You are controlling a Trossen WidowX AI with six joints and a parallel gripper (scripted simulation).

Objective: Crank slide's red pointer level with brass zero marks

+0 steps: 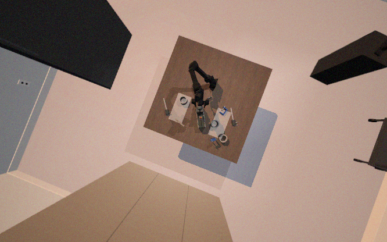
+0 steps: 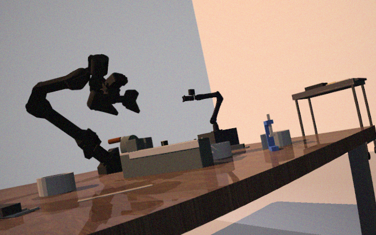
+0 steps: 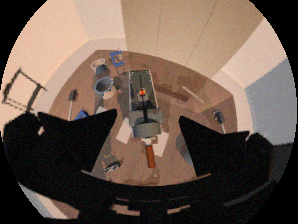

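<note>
Now: the crank handle 8 cm below my gripper tip, 6 cm behind it and 4 cm to the right of it. Also, from my gripper tip: red pointer: 11 cm below, 9 cm ahead, 6 cm to the left; thin white rod: 27 cm ahead, 20 cm below, 15 cm to the right.
</note>
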